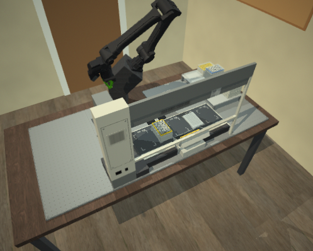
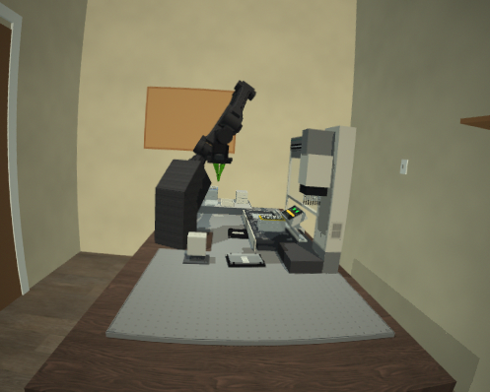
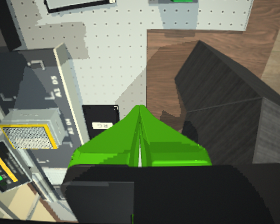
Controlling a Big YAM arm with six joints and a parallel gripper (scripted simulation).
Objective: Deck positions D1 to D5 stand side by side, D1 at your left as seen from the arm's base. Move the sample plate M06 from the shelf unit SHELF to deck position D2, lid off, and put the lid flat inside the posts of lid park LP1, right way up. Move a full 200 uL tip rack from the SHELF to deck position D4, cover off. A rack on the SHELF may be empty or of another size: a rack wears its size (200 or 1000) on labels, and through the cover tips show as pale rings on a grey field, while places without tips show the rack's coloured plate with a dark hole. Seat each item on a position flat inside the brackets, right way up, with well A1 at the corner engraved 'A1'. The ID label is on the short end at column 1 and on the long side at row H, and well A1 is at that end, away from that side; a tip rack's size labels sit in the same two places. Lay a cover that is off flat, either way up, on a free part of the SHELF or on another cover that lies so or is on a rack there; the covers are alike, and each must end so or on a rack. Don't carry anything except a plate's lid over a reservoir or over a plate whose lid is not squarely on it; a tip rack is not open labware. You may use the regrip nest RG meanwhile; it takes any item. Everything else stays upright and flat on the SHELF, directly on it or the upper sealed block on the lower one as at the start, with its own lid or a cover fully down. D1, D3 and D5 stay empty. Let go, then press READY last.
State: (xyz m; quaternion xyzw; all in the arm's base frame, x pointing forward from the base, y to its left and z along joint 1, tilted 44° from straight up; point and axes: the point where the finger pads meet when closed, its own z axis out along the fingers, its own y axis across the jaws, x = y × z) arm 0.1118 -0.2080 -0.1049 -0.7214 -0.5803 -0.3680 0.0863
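Now: hand 7 cm past the white ready button box, 7 cm to the left of it and 24 cm above it. From my hand the other things lie so: pipetting head (35 cm ahead, 15 cm to the right, 7 cm above); LP1 label (12 cm ahead, 11 cm to the right, 30 cm below); dark lid park LP1 (12 cm ahead, 11 cm to the right, 31 cm below).
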